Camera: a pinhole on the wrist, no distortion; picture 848 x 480 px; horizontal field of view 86.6 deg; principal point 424.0 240.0 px. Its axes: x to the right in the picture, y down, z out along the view. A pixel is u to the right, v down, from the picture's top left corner.
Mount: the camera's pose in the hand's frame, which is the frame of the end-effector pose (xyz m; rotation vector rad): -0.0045 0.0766 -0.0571 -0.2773 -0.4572 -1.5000
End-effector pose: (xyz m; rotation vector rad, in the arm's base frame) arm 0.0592 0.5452 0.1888 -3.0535 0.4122 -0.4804
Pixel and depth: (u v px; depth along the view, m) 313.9 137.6 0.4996
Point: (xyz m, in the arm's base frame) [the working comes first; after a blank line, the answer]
In the camera's frame: -0.1223 -0.1137 0.4996

-0.1105 0.1970 -0.1926
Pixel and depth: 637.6 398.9 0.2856
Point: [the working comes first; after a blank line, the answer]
In the camera's frame: 0.1356 0.1009 0.2856

0.1752 0.4363 -0.0530
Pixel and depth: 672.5 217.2 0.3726
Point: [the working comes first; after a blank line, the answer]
In the camera's frame: 0.2058 -0.0189 0.3726

0.0945 0.4981 -0.1815
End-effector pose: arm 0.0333 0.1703 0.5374 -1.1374 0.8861 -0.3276
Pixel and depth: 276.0 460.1 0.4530
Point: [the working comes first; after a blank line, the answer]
In the camera's frame: -0.1490 0.2216 0.4530

0.2739 0.4394 0.1288
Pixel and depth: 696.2 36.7 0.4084
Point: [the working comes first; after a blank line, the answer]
In the camera's frame: 0.2471 -0.1845 0.4084

0.1791 0.5888 0.6696
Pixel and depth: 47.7 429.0 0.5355
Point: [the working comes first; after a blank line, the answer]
In the camera's frame: -0.4479 0.2249 0.5355

0.1609 0.5320 -0.1448
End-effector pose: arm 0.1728 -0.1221 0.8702 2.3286 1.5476 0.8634
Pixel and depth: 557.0 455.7 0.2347
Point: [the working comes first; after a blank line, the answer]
In the camera's frame: 0.0694 0.1125 0.2347

0.4046 -0.0779 0.8035
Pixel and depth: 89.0 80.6 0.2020
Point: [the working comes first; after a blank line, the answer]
In the camera's frame: -0.1504 -0.0716 0.2020

0.3999 -0.3321 0.9399
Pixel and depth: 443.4 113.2 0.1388
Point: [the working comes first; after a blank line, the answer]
In the camera's frame: 0.0060 -0.0391 0.1388

0.2945 -0.2224 0.8602
